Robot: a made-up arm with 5 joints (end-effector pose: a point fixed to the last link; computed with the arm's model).
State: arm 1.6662 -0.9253 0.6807 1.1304 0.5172
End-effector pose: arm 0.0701 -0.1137 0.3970 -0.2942 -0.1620 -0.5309 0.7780
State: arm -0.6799 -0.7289 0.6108 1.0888 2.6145
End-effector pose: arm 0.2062 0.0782 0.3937 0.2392 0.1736 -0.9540 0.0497
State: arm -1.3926 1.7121 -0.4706 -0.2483 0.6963
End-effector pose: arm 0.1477 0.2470 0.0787 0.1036 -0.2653 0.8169 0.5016
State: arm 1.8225 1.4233 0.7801 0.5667 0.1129
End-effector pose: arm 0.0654 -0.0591 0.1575 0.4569 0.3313 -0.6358 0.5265
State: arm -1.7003 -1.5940 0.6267 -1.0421 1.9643
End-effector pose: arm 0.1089 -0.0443 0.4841 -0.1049 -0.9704 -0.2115 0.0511
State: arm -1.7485 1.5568 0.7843 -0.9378 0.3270
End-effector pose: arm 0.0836 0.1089 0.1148 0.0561 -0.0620 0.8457 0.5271
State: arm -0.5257 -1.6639 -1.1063 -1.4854 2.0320
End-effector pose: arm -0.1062 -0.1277 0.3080 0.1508 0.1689 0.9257 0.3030
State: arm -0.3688 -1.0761 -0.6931 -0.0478 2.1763
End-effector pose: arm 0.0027 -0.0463 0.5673 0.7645 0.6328 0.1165 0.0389
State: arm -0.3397 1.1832 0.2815 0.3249 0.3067
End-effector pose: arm 0.2766 0.0536 0.1365 -0.0045 0.1091 0.2927 0.9500
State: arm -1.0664 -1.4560 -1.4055 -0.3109 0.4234
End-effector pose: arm -0.0253 -0.2353 0.3737 -0.2360 0.6549 0.4737 0.5395
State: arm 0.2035 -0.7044 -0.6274 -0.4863 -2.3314
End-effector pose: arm 0.0860 -0.0100 0.5995 -0.8791 0.4605 -0.1186 0.0340
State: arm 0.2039 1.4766 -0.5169 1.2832 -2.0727
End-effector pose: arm 0.3122 -0.0568 0.1308 -0.2699 0.1895 -0.8665 0.3747
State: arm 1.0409 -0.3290 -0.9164 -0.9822 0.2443
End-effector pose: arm 0.1010 -0.0371 0.6010 0.5486 0.7713 -0.1323 0.2942
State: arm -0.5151 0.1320 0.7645 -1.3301 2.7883
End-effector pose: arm 0.2993 0.1047 0.3546 0.7556 0.3730 -0.5376 0.0304
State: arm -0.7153 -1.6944 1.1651 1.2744 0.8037
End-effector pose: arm 0.1409 0.0279 0.3429 -0.0080 -0.4011 0.6144 0.6794
